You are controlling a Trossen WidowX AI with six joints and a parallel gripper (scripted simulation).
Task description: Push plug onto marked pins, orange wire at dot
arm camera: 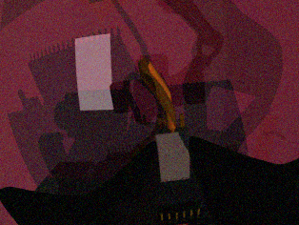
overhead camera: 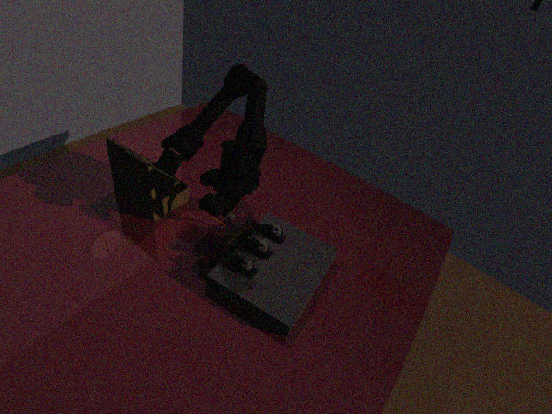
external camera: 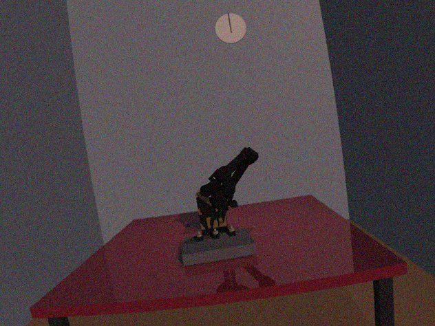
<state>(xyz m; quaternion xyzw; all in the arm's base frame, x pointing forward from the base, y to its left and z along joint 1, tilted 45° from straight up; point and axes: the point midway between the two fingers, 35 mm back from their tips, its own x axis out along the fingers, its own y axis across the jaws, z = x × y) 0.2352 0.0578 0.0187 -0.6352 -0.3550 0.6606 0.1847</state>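
My gripper tip is now 8 cm short of the red mark and 2 cm to the right of it. The rest, counted from my gripper tip: grey holder 24 cm ahead, 5 cm below, 1 cm to the left.
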